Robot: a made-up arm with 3 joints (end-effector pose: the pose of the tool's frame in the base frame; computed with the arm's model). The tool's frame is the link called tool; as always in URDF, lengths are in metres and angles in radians.
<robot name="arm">
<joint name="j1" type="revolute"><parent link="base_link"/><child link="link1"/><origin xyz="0.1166 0.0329 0.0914" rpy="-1.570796 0 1.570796"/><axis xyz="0 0 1"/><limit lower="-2.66" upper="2.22"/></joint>
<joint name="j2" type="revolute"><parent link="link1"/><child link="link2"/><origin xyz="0.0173 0.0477 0.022" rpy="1.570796 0 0"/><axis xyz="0 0 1"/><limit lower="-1.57" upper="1.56"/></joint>
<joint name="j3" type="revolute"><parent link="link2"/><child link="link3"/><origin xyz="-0.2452 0.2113 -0.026" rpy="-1.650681 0.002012 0.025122"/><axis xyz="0 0 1"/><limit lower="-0.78" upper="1.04"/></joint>
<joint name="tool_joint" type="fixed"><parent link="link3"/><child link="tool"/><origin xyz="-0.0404 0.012 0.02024" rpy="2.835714 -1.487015 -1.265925"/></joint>
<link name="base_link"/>
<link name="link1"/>
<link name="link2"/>
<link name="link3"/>
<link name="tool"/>
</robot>
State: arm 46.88 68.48 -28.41
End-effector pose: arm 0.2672 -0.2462 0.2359 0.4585 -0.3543 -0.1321 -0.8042
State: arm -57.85 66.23 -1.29
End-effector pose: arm 0.2637 -0.0563 -0.2161 0.4819 0.2590 0.4129 -0.7281
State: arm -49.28 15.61 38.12
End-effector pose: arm -0.0519 -0.1302 -0.1897 0.0714 0.0903 0.0999 -0.9883
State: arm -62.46 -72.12 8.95
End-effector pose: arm -0.2496 0.1729 0.1852 0.4832 0.3446 -0.3612 0.7192
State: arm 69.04 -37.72 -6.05
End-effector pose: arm -0.2608 -0.0766 0.1218 0.2538 -0.1936 0.4949 0.8082
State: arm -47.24 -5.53 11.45
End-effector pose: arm -0.1622 -0.0767 -0.1435 0.0503 0.0245 -0.3070 0.9501
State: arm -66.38 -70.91 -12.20
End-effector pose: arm -0.2474 0.1769 0.1825 0.5093 0.2624 -0.5196 0.6339
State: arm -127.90 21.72 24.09
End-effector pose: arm -0.0135 0.2938 -0.1303 0.0339 0.1703 0.7765 -0.6058
